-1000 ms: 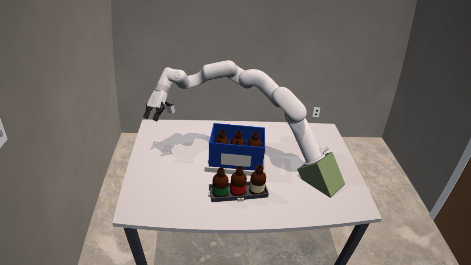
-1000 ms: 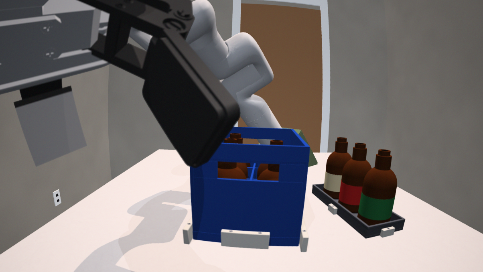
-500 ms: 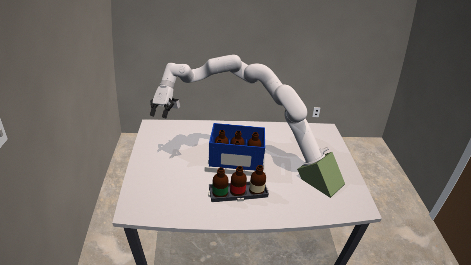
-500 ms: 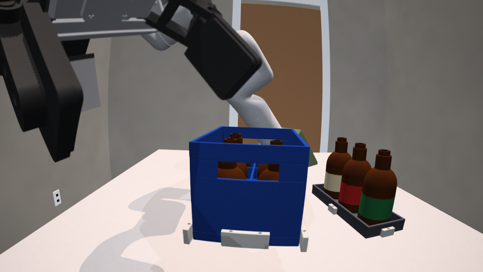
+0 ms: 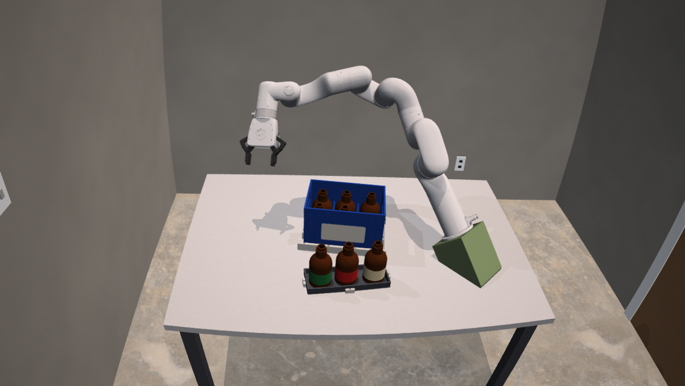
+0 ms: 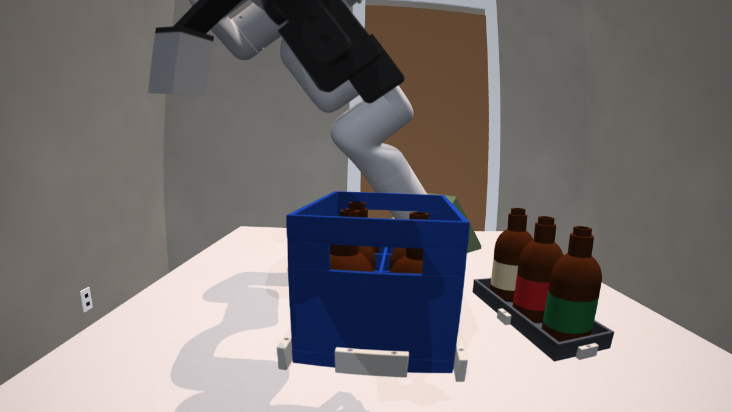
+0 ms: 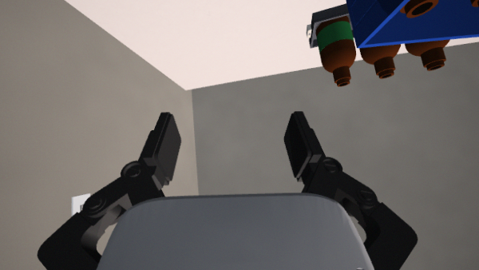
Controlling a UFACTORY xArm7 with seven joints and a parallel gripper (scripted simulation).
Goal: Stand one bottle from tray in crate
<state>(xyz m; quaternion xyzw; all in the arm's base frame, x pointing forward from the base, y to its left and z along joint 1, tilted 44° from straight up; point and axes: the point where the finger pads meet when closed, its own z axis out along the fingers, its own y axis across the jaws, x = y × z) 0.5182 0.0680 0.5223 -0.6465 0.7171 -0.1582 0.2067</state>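
Now: the red-labelled bottle 24 cm behind my hand, 32 cm to the left of it and 20 cm below it. Also, from my hand: blue crate (29 cm behind, 9 cm to the left, 20 cm below); dark tray (25 cm behind, 32 cm to the left, 27 cm below).
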